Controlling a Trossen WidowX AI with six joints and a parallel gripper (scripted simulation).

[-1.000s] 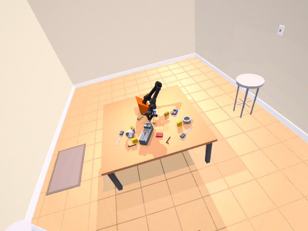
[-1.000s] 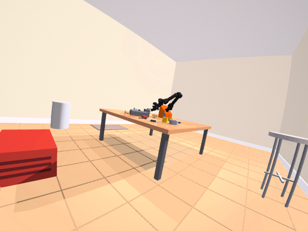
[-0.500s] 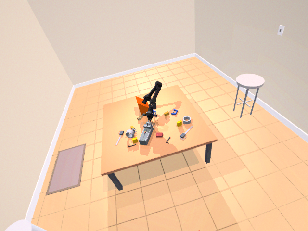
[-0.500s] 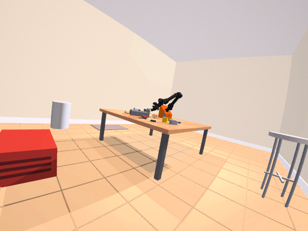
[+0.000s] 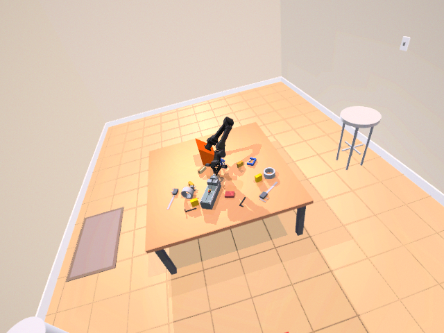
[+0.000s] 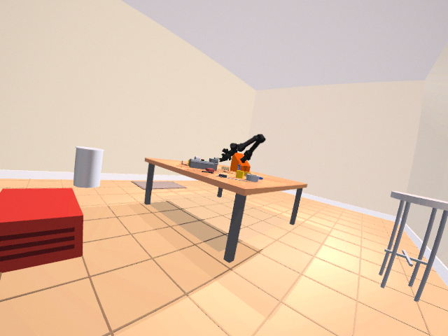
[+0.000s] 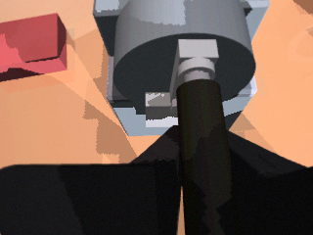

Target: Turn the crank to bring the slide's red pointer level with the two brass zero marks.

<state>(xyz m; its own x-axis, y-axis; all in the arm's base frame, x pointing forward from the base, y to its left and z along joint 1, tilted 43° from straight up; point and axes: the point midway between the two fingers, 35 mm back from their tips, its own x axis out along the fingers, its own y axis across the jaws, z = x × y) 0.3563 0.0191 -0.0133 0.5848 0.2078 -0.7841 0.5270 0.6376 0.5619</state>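
My gripper tip is now 30 mm below the dark crank handle, 10 mm to the right of it and 10 mm past it. The rest, counted from my gripper tip: red pointer (160 mm ahead, 90 mm to the right, 10 mm below); then red block (180 mm ahead, 80 mm below, 70 mm to the left).
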